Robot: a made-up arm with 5 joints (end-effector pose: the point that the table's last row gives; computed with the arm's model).
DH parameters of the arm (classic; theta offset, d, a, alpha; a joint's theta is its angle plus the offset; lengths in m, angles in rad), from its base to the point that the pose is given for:
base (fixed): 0 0 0.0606 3.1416
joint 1: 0 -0.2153 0.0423 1.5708
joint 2: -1.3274 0 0.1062 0
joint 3: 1.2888 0 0.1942 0
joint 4: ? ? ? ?
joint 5: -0.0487 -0.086 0 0
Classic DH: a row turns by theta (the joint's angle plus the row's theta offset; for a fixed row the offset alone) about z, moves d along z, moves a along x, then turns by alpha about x.
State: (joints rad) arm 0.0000 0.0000 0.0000 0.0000 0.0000
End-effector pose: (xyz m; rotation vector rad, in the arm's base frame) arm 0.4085 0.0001 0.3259 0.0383 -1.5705 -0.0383
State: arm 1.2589 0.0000 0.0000 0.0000 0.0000
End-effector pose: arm 0.1675 -0.3311 0.3259 -0.9476 -1.3700 -1.0132
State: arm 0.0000 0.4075 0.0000 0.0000 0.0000
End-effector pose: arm 0.4273 0.0001 0.1957 0.0283 -1.1631 -0.0431
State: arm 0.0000 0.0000 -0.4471 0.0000 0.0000
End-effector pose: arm 0.3778 0.0001 0.4462 0.0491 -2.0174 -0.0309
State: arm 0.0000 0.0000 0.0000 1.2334 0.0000
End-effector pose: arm 0.3510 0.0001 0.2447 0.0082 -0.3373 -0.0482
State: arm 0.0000 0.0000 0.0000 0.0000 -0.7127
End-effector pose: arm 0.4085 0.0001 0.3259 0.5954 -1.4876 -0.5954
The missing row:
joint 4: -1.5322 0.0001 0 1.5708
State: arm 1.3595 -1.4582 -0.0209 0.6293 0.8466
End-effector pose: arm 0.0628 -0.0096 0.5108 -2.1476 -1.1513 -0.2546
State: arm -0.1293 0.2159 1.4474 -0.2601 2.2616
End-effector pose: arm 0.1531 0.0121 0.0318 -0.1838 -0.1075 2.3355
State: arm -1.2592 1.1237 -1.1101 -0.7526 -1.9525
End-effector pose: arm 0.1844 0.3846 0.2996 2.3356 0.1389 -0.3746
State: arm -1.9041 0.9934 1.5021 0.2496 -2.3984
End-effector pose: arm 0.0890 -0.0824 0.0941 -0.9768 -0.6752 -0.4785
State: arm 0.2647 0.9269 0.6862 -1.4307 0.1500
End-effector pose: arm 0.2768 -0.0585 0.0469 -0.2529 -1.3665 -0.1363
